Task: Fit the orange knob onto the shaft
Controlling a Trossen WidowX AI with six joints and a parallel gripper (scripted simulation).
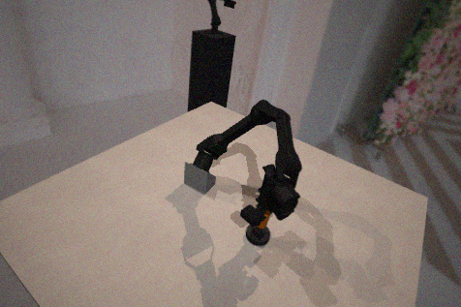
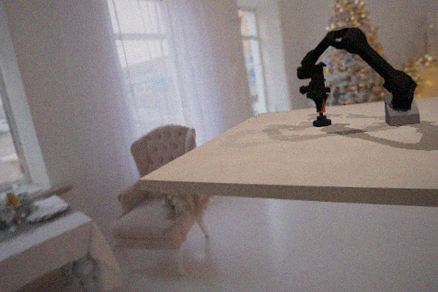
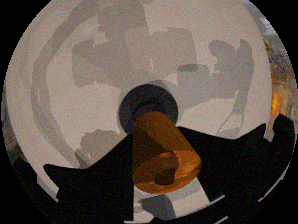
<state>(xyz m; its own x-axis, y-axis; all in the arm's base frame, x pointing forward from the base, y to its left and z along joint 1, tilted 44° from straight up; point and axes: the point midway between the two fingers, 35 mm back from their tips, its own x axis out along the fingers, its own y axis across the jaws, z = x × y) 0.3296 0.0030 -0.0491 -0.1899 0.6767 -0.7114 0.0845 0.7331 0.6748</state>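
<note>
My gripper tip is 2 cm below the orange knob. Also, from my gripper tip: dark round pedestal (4 cm below).
</note>
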